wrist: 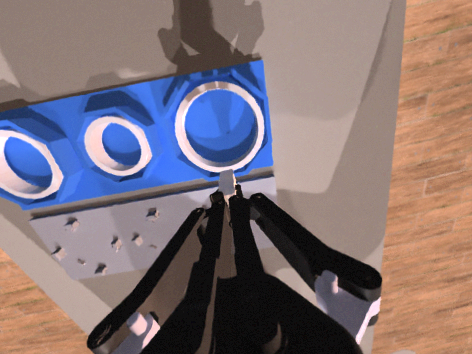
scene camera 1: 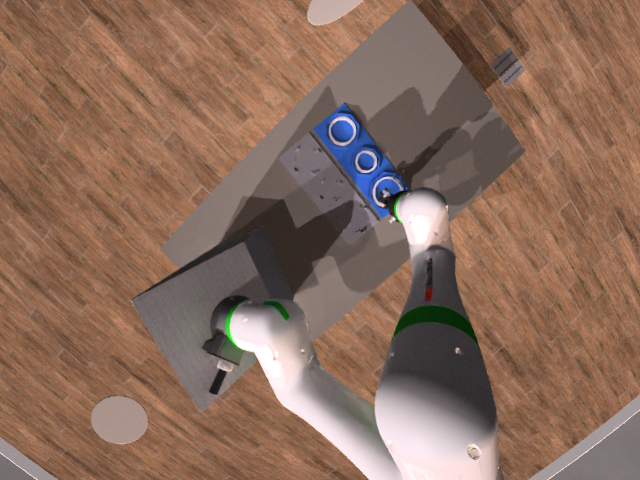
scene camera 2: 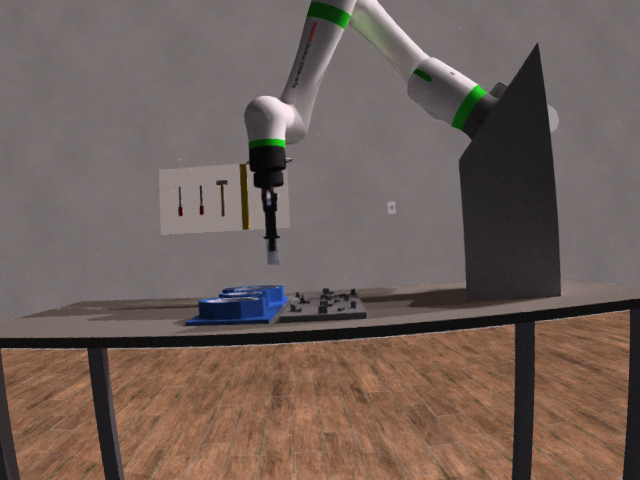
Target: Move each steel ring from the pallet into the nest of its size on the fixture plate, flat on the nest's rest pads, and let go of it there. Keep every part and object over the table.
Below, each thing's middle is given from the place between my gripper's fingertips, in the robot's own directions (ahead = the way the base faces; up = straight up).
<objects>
My hand is 7 cm above the steel ring (wrist: 182, 140), 5 cm short of it and 2 cm to the left of it. From my hand the other things lie so: grey fixture plate (scene camera 1: 352, 218) 19 cm to the left, 9 cm below, 5 cm behind; then blue pallet (scene camera 1: 344, 156) 12 cm to the left, 12 cm ahead, 9 cm below.
</objects>
